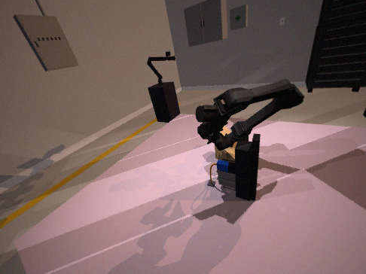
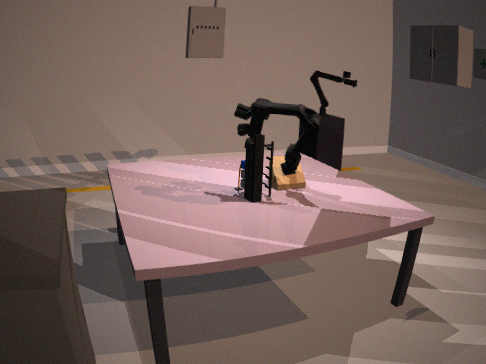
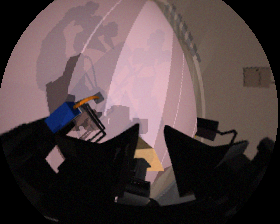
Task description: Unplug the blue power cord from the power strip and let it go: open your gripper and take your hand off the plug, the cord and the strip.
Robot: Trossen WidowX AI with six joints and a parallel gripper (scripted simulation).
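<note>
Right now my gripper tip is 120 mm to the right of the blue plug, 70 mm short of it and 50 mm above it.
</note>
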